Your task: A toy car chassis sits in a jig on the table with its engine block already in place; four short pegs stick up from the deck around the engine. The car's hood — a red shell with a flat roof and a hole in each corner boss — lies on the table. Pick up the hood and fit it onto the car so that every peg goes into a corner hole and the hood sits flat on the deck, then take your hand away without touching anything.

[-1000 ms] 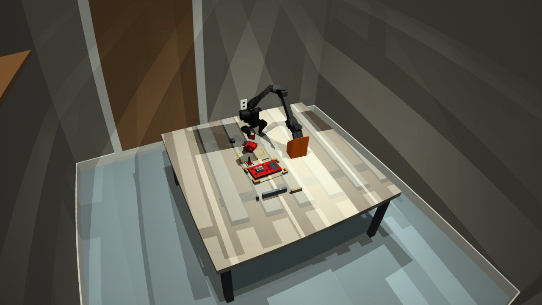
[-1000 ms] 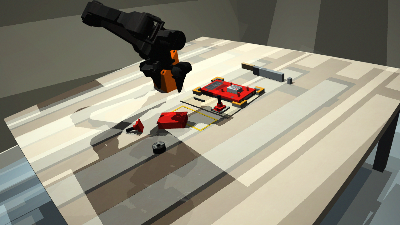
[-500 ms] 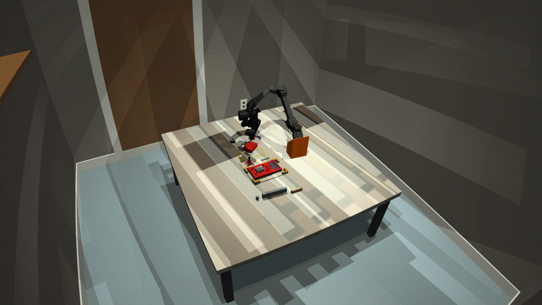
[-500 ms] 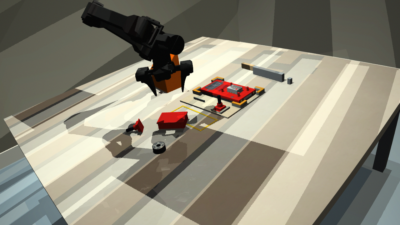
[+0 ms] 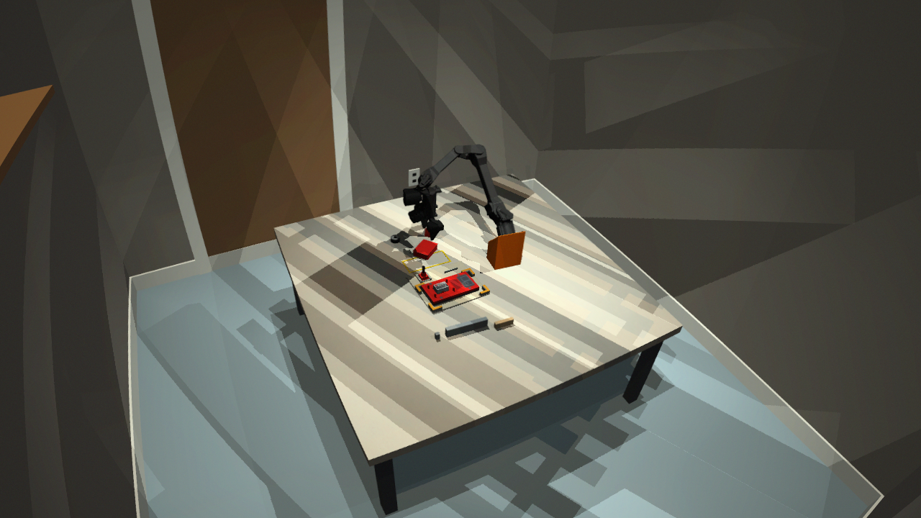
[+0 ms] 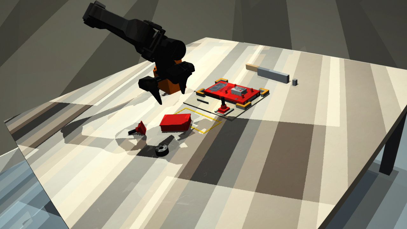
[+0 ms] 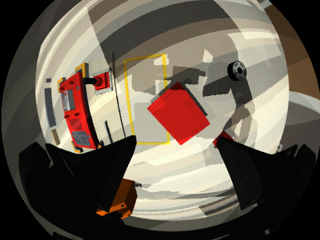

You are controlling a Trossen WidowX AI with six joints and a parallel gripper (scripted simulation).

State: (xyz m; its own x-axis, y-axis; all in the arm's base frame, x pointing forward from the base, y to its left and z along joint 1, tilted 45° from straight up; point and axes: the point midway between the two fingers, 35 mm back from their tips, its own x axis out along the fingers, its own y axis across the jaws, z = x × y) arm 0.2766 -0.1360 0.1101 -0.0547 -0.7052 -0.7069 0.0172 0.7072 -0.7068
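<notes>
Right now my gripper tip is 80 mm above the red hood, 10 mm to the left of it and 10 mm short of it. From my gripper tip the other things lie so: black wheel 130 mm to the right, 100 mm ahead, 90 mm below.
</notes>
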